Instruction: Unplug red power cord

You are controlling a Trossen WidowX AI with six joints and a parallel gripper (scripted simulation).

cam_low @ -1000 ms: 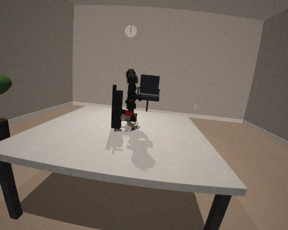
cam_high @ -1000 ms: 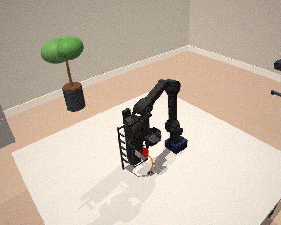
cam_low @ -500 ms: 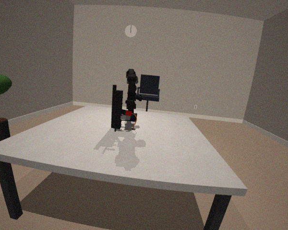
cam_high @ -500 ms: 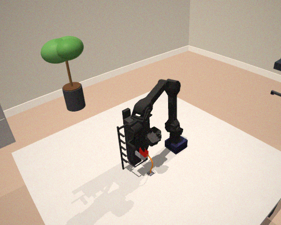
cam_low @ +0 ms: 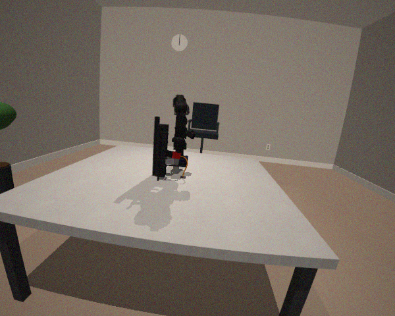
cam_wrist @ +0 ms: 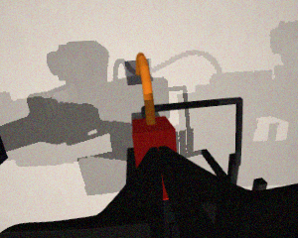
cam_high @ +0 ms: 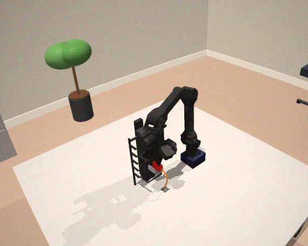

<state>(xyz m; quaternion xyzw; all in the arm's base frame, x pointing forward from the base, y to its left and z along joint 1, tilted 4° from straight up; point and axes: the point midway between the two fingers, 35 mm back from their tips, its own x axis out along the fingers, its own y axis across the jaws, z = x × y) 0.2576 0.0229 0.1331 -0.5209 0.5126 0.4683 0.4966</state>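
My gripper tip is now 30 mm to the left of the red plug and 10 mm above it.
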